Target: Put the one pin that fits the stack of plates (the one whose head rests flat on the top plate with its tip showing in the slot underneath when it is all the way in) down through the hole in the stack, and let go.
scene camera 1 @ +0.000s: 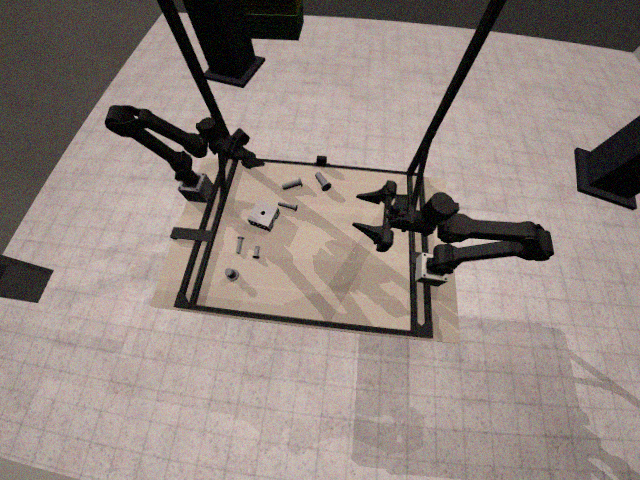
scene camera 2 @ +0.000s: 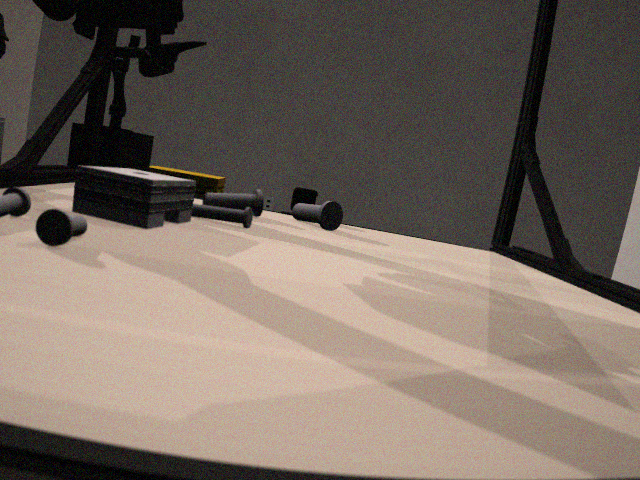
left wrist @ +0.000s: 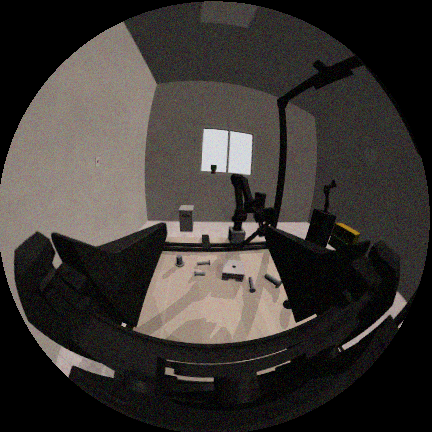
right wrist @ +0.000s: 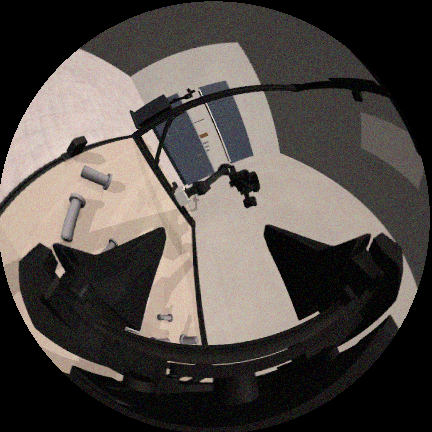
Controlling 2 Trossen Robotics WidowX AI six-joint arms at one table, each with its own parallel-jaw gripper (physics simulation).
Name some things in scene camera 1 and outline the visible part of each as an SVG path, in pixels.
My left gripper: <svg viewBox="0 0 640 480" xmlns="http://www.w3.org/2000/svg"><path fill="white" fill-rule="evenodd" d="M391 180L387 180L382 189L378 191L358 194L356 198L378 205L382 201L384 204L383 227L361 223L352 224L352 226L373 240L374 245L377 244L376 251L386 252L393 245L394 232L390 230L391 228L401 229L401 232L413 231L418 218L417 210L414 210L414 206L409 205L409 196L397 195L397 184Z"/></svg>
My right gripper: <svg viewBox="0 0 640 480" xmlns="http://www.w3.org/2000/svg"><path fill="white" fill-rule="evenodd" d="M221 141L219 145L219 153L237 162L239 159L242 160L242 165L248 169L265 165L264 162L256 158L253 152L243 147L249 142L250 137L241 128L238 128L233 135L228 135L225 140Z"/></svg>
